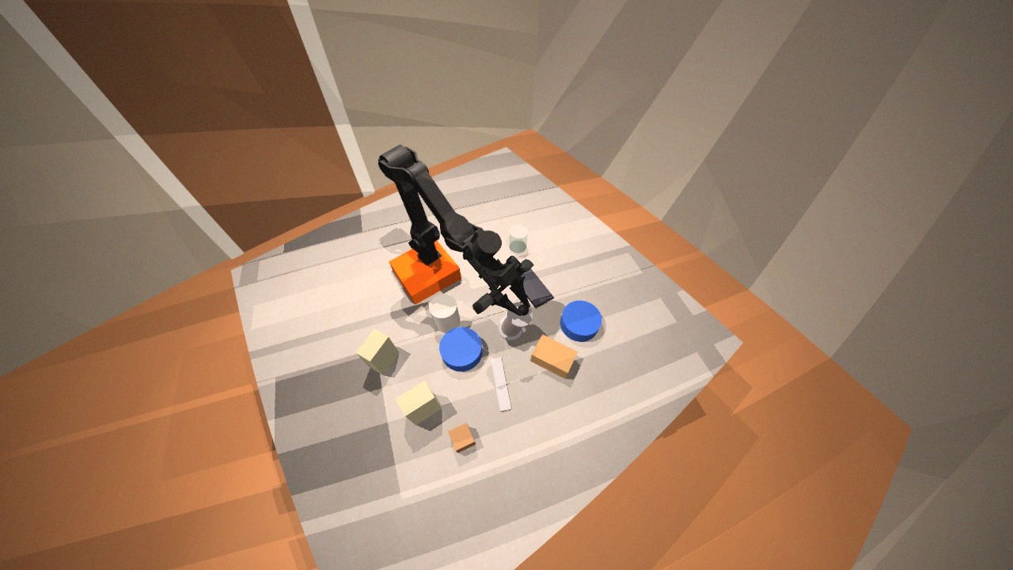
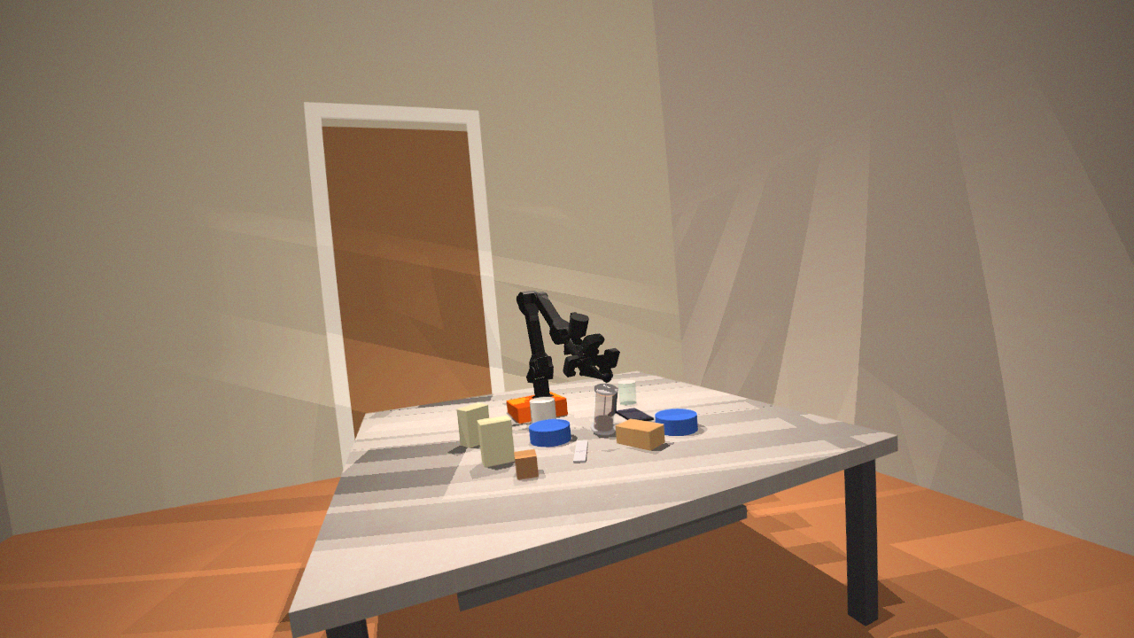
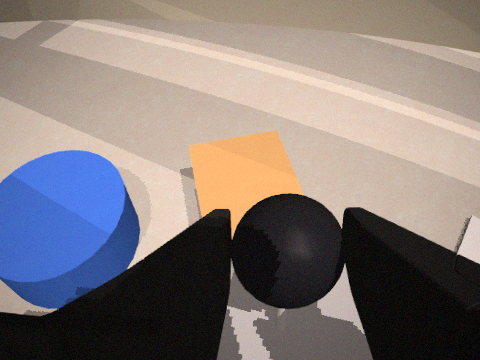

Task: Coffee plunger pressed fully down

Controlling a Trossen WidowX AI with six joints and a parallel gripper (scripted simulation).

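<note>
The coffee press lies 8 cm below my gripper tip, 4 cm behind it and 1 cm to the left of it. Also, from my gripper tip: white strip: 17 cm below, 14 cm to the right, 6 cm ahead; dark flat slab: 17 cm below, 16 cm to the left, 12 cm behind; orange block: 15 cm below, 11 cm ahead, 2 cm to the left.
</note>
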